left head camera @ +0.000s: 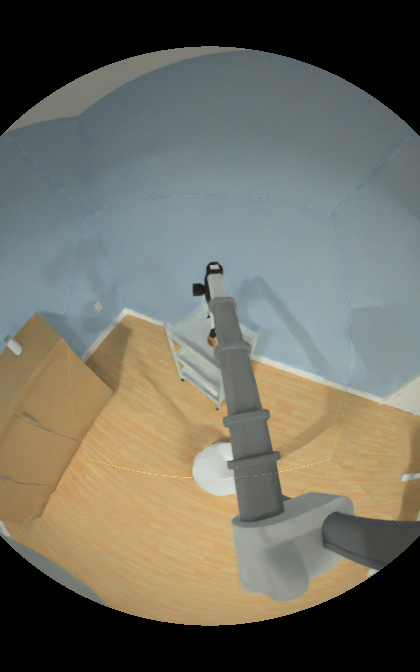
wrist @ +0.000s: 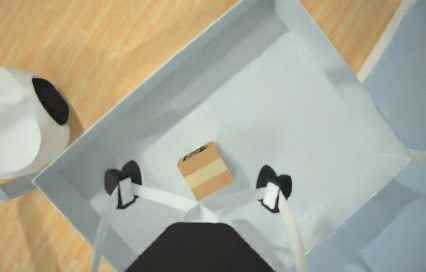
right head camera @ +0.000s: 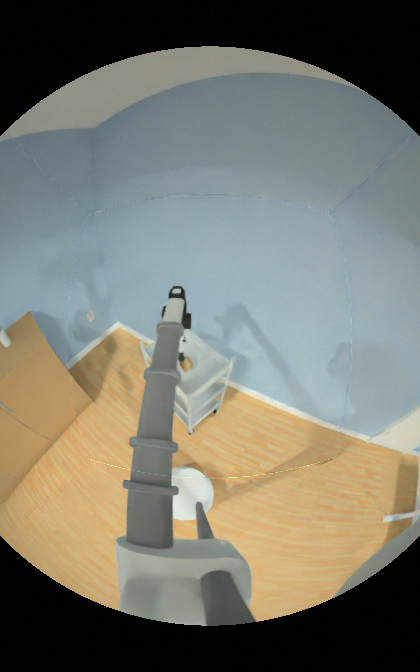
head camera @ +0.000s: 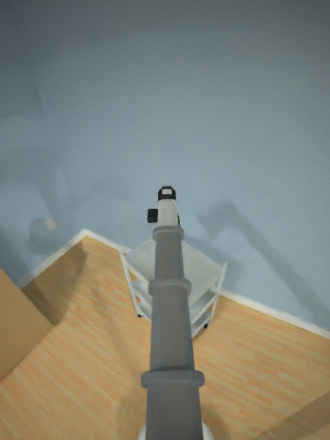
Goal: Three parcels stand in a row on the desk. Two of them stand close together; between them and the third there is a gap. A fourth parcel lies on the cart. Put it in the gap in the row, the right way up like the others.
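Places are measured from the robot's base along level axes (x ahead, y left, z up), in centimetres.
Pixels of known places: gripper, fingertip midpoint: (wrist: 199, 178).
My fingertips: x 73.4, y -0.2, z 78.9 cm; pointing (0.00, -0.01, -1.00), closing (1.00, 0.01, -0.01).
Behind a point stands the place of what it marks.
The fourth parcel (left head camera: 212, 341) (right head camera: 187, 364) (wrist: 206, 172) {x 74.4, y -1.7, z 69.3 cm}, a small brown box, lies in the top tray of the pale grey cart (head camera: 207, 265) {x 79.7, y -21.3, z 63.7 cm} (left head camera: 187, 327) (right head camera: 207, 356) (wrist: 150, 87) {x 65.6, y 9.7, z 65.5 cm}. A pale tape strip crosses the face turned to the wrist camera, and a black mark shows on a narrow side face. My gripper (left head camera: 213, 333) (right head camera: 182, 357) (wrist: 199, 178) {x 73.4, y -0.2, z 78.9 cm} is open and empty above the tray. In the wrist view the parcel appears between and slightly beyond the two fingertips, with free space on both sides. The arm hides it in the head view. The three parcels in a row do not show.
The tray has raised walls all round. The blue wall stands close behind the cart. Brown furniture (head camera: 20, 325) {x 58.0, y 97.2, z 32.0 cm} (left head camera: 55, 390) (right head camera: 40, 385) with a white cylinder (left head camera: 13, 346) (right head camera: 4, 337) on it stands at the left. My white base (left head camera: 212, 470) (right head camera: 190, 495) (wrist: 20, 130) {x 12.0, y -1.7, z 18.7 cm} stands near the cart.
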